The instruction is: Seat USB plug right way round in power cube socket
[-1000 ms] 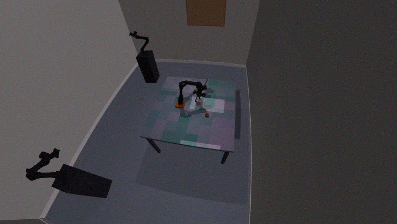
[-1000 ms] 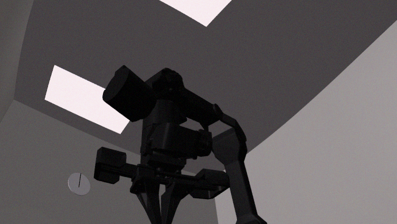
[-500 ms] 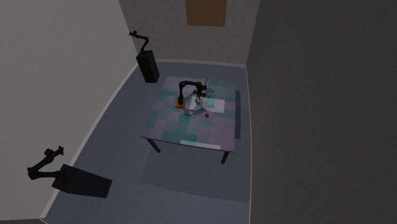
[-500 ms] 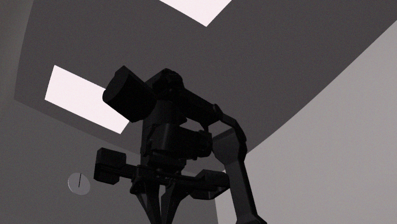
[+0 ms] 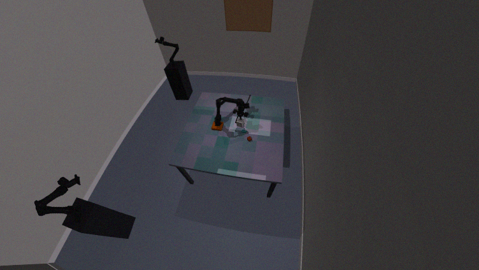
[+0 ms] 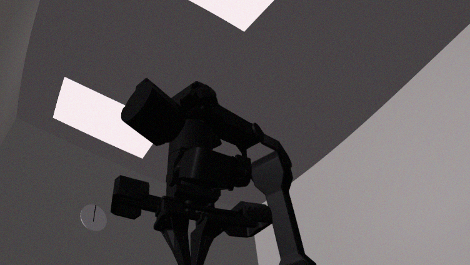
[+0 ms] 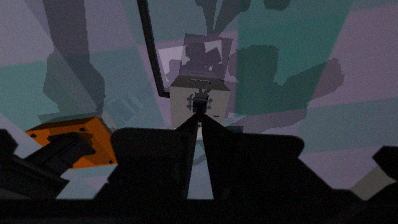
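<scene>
Now: gripper tip 2 cm above the dark USB plug. The rest, counted from my gripper tip: red block (13 cm ahead, 24 cm to the right, 9 cm below); teal block (5 cm ahead, 13 cm to the right, 10 cm below).
</scene>
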